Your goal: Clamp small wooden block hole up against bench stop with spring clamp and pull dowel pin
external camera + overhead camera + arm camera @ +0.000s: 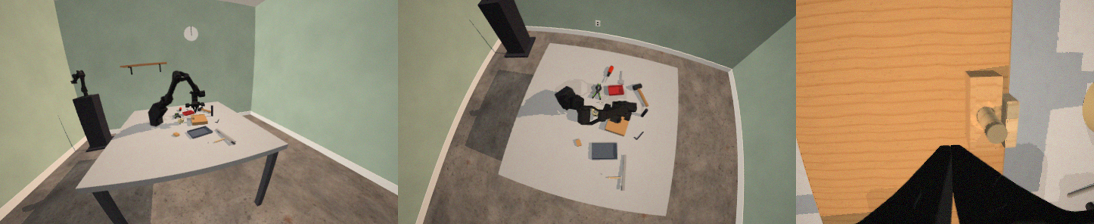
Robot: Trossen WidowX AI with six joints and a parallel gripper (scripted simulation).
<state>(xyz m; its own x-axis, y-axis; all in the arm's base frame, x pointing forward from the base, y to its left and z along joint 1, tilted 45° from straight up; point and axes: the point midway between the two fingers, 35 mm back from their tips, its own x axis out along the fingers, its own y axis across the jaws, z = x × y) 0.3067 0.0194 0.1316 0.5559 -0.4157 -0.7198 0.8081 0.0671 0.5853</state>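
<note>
The dowel pin is 7 cm below my hand and 2 cm behind it. The rest, counted from my hand: small wooden block: 8 cm below, 2 cm behind; bench stop: 8 cm below, 4 cm behind, 1 cm to the left; wooden board: 11 cm below, 3 cm ahead.
</note>
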